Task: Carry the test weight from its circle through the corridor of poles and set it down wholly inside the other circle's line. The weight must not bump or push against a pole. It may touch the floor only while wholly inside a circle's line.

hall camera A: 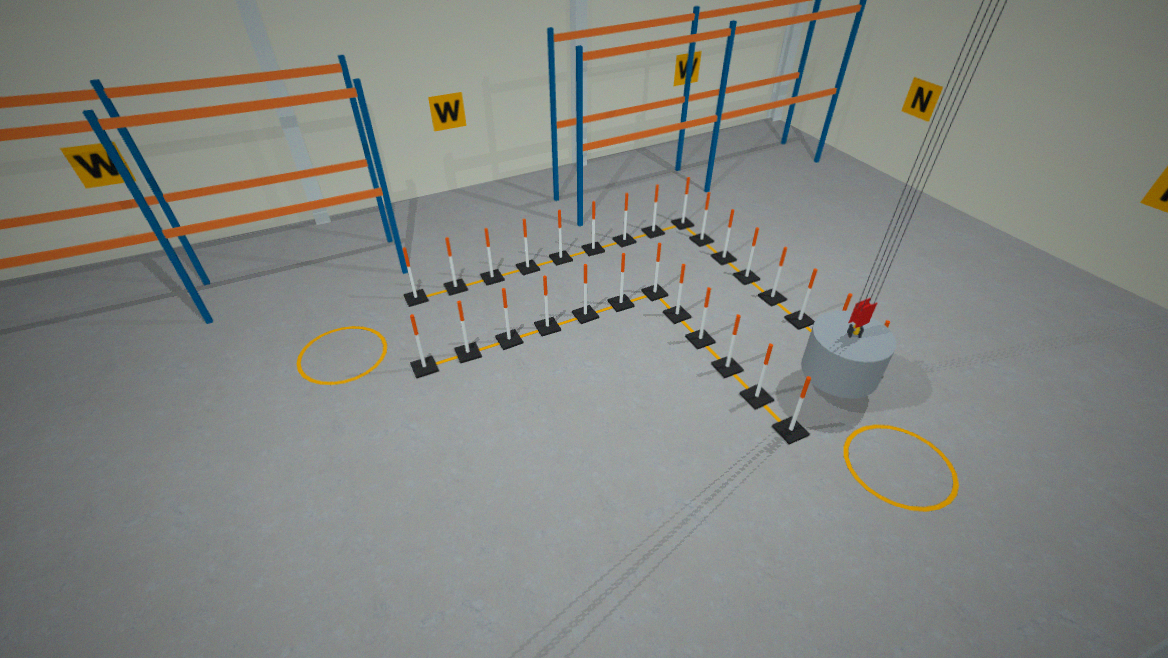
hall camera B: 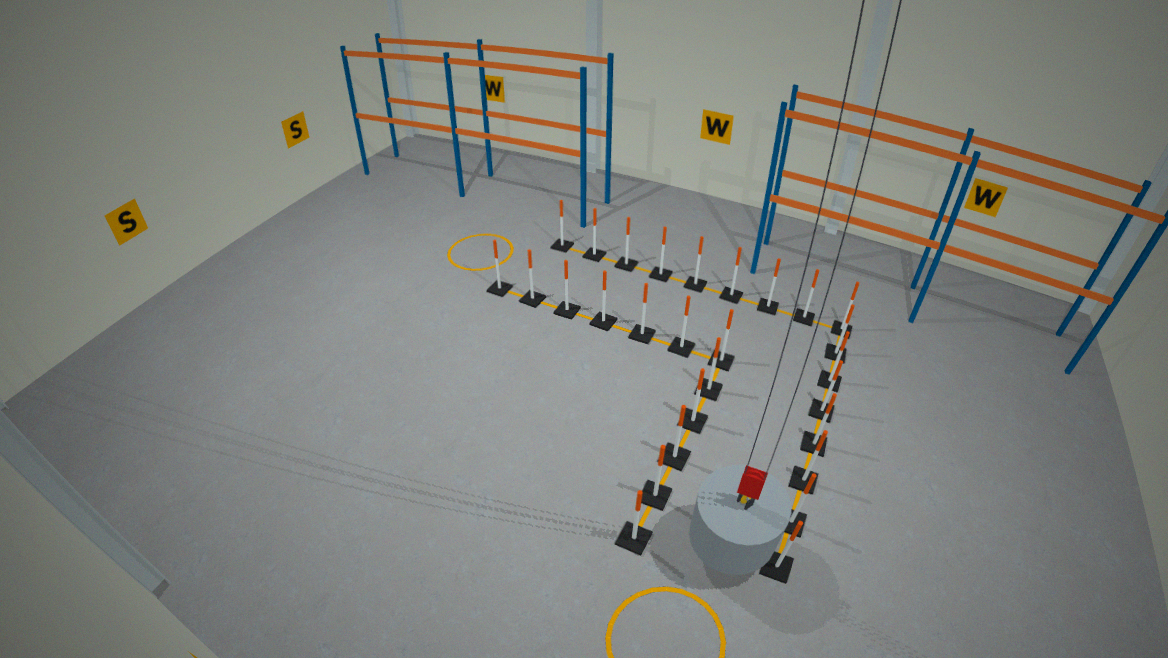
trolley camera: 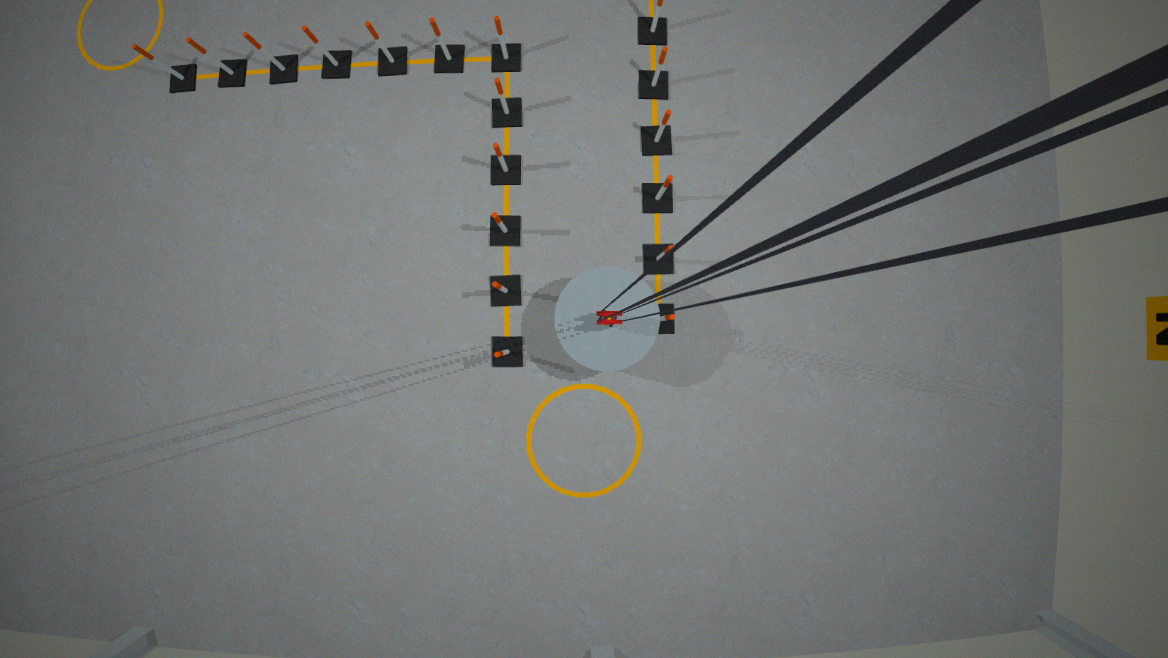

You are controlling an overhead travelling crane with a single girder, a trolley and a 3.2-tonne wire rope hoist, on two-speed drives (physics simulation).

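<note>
The test weight (hall camera A: 841,371) (hall camera B: 731,543) (trolley camera: 588,347), a grey cylinder, hangs above the floor in the corridor's mouth. My hook (hall camera A: 855,330) (hall camera B: 745,500) (trolley camera: 608,318) is shut on it at its top. In the trolley view the weight is nearer the right row and overlaps the base of its end pole (hall camera B: 776,567) (trolley camera: 667,318); contact cannot be told. A gap shows to the left row's end pole (hall camera A: 790,429) (hall camera B: 633,537) (trolley camera: 506,351). The near circle (hall camera A: 885,426) (hall camera B: 664,588) (trolley camera: 583,495) lies just outside the mouth. The far circle (hall camera A: 299,357) (hall camera B: 449,253) (trolley camera: 111,68) lies beyond the corridor's other end.
The corridor bends between an inner corner pole (hall camera A: 654,291) (hall camera B: 720,360) (trolley camera: 505,57) and an outer corner pole (hall camera A: 682,222) (hall camera B: 841,327). Blue and orange racks (hall camera A: 579,138) (hall camera B: 583,147) stand by the W wall. The four hoist ropes lean to the right in the trolley view.
</note>
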